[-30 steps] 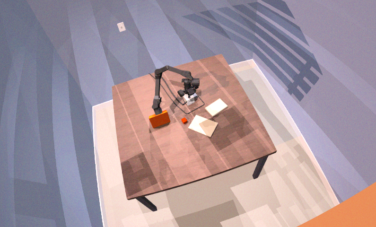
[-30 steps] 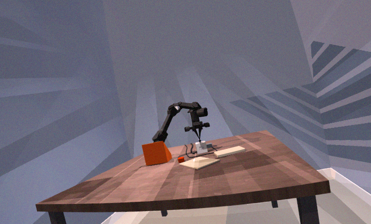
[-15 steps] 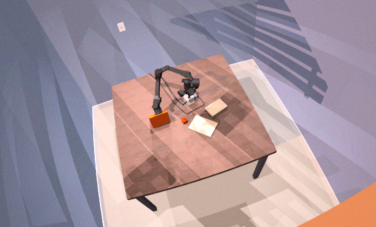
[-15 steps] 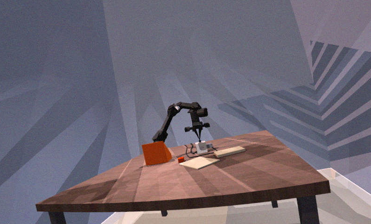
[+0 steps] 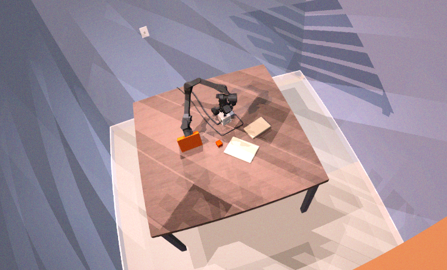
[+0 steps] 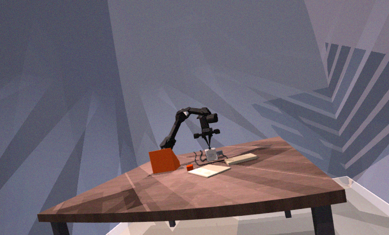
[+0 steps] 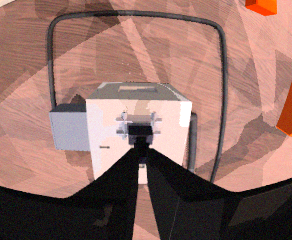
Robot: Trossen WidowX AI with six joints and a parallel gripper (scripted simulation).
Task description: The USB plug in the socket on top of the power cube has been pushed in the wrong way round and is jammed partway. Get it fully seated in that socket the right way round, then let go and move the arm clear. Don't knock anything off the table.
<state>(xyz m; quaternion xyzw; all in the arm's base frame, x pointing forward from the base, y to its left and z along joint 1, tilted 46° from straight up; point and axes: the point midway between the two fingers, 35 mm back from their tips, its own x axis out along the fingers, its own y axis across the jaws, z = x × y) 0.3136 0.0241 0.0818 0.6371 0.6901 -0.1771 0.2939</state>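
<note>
The dark USB plug lies 2 cm below my gripper tip. From my gripper tip the other things lie so: orange cube (18 cm to the right, 12 cm behind, 9 cm below).
</note>
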